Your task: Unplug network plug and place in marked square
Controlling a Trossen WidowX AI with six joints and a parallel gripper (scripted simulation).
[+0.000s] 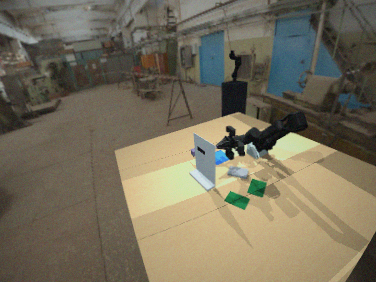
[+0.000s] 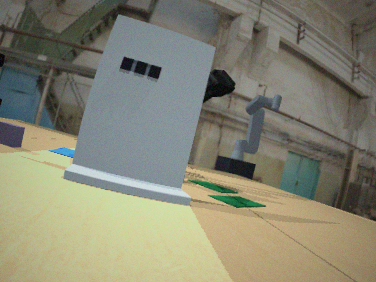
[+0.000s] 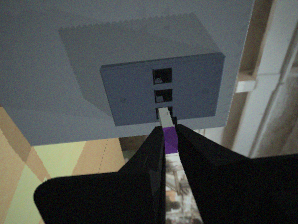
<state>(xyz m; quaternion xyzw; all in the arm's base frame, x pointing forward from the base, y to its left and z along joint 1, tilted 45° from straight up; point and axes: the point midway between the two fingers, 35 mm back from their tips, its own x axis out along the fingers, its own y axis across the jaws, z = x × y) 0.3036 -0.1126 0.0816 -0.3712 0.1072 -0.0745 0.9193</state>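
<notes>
The blue marked square lies 110 mm behind my gripper tip, 100 mm to the right of it and 170 mm below it. Also, from my gripper tip: network plug (10 mm ahead); then upright grey panel (90 mm ahead, 10 mm to the right, 60 mm below); then grey piece (90 mm behind, 90 mm to the left, 160 mm below).
</notes>
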